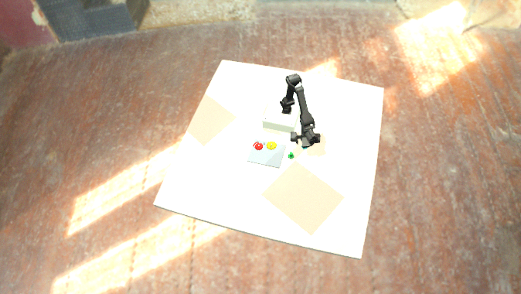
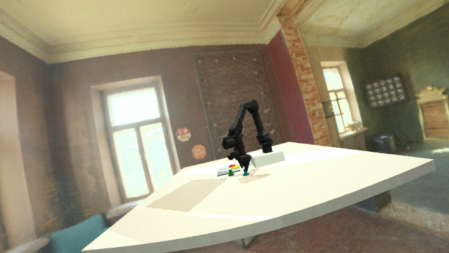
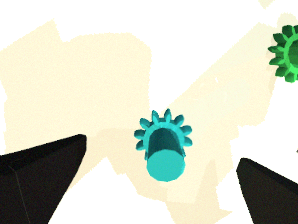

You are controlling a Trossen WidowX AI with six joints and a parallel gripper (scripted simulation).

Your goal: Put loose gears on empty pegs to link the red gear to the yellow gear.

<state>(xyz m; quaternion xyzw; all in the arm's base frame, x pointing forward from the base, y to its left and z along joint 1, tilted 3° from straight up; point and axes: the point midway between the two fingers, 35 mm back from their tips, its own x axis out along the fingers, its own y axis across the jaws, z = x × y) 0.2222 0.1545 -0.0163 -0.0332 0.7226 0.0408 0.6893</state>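
The red gear lies 290 mm to the right of my gripper tip, 50 mm ahead of it and 20 mm below it. Round my gripper tip: red arrow (320 mm to the right, 30 mm ahead, 20 mm below); then teal gear (20 mm below); then green gear (80 mm to the right, 80 mm ahead, 20 mm below).
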